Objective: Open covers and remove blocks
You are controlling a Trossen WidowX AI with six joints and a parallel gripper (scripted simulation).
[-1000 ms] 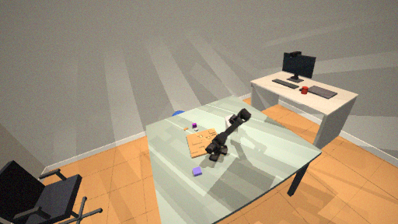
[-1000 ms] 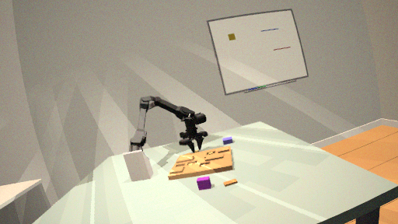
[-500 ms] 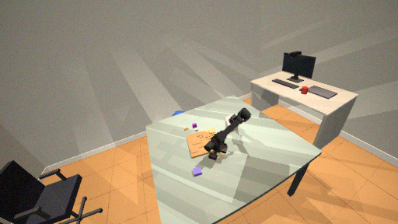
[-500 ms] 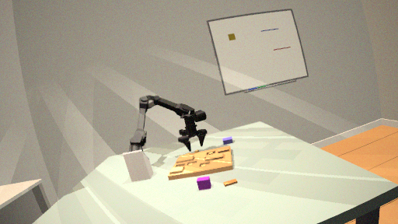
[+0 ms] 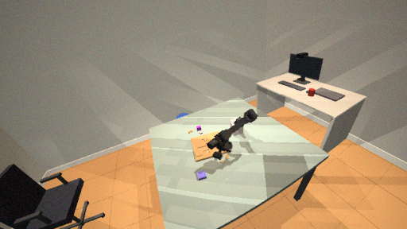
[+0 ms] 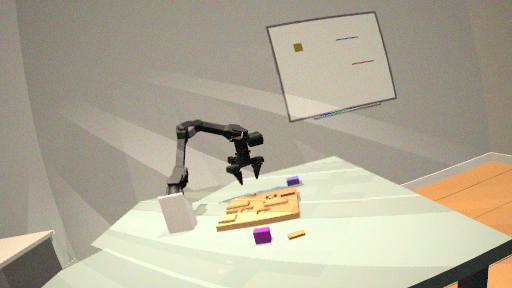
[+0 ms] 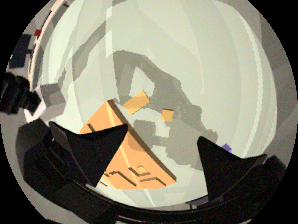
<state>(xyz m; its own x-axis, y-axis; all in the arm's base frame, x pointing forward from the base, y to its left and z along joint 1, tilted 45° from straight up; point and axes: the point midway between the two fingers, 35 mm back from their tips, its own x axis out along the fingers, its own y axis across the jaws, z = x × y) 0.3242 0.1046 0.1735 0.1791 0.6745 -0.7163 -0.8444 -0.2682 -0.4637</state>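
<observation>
My gripper tip is 23 cm to the left of the wooden puzzle board, 5 cm above it and 1 cm past it. Round my gripper tip: violet block 21 cm ahead, 6 cm below, 2 cm to the left; small yellow piece 7 cm below, 6 cm behind, 1 cm to the right.
</observation>
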